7 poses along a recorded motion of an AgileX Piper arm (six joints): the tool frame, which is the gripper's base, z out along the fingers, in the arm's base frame.
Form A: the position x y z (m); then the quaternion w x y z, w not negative.
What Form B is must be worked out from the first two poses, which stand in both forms.
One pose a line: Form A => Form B
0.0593, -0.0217, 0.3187, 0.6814, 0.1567, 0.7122, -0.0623 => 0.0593, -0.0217, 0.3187, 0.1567, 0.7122, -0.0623, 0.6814
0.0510, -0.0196, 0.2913, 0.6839, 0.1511, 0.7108, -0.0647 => 0.0510, -0.0196, 0.2913, 0.1511, 0.7108, -0.0647, 0.6839
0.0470, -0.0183, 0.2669, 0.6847, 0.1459, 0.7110, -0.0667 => 0.0470, -0.0183, 0.2669, 0.1459, 0.7110, -0.0667, 0.6847
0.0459, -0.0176, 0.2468, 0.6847, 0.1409, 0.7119, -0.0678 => 0.0459, -0.0176, 0.2468, 0.1409, 0.7119, -0.0678, 0.6847
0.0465, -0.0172, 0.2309, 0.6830, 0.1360, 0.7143, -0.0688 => 0.0465, -0.0172, 0.2309, 0.1360, 0.7143, -0.0688, 0.6830
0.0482, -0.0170, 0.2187, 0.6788, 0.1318, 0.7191, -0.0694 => 0.0482, -0.0170, 0.2187, 0.1318, 0.7191, -0.0694, 0.6788
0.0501, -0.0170, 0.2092, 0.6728, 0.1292, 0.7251, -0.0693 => 0.0501, -0.0170, 0.2092, 0.1292, 0.7251, -0.0693, 0.6728
